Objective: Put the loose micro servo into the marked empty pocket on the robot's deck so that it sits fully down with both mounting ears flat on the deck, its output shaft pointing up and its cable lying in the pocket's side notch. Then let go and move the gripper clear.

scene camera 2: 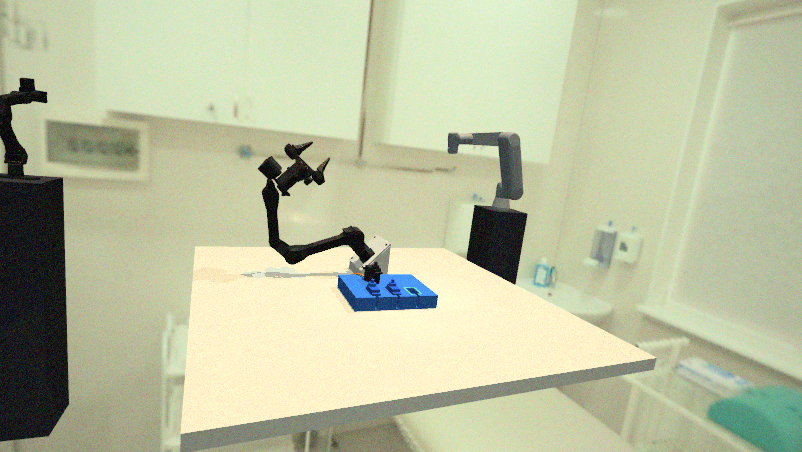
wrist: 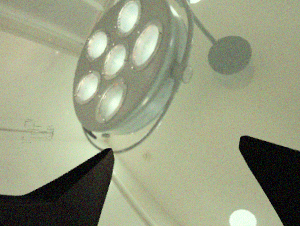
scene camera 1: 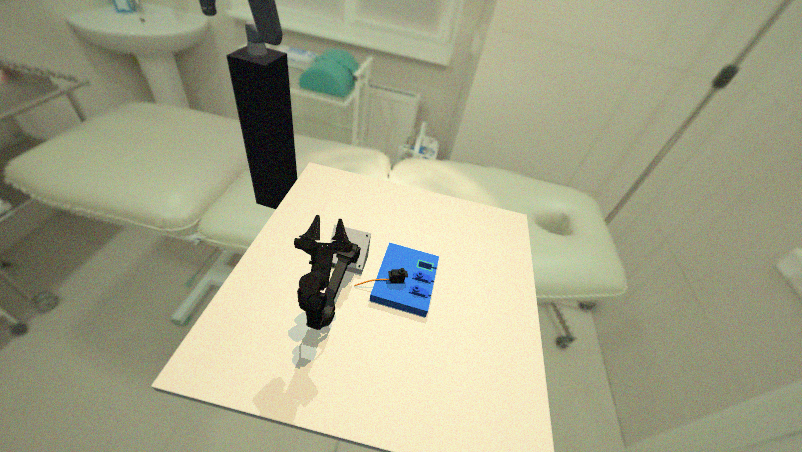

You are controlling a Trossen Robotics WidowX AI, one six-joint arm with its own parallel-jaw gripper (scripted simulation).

The gripper (scene camera 1: 329, 216) is open and holds nothing.
The gripper shows as well in scene camera 2 (scene camera 2: 321, 150) and in the wrist view (wrist: 178, 149).
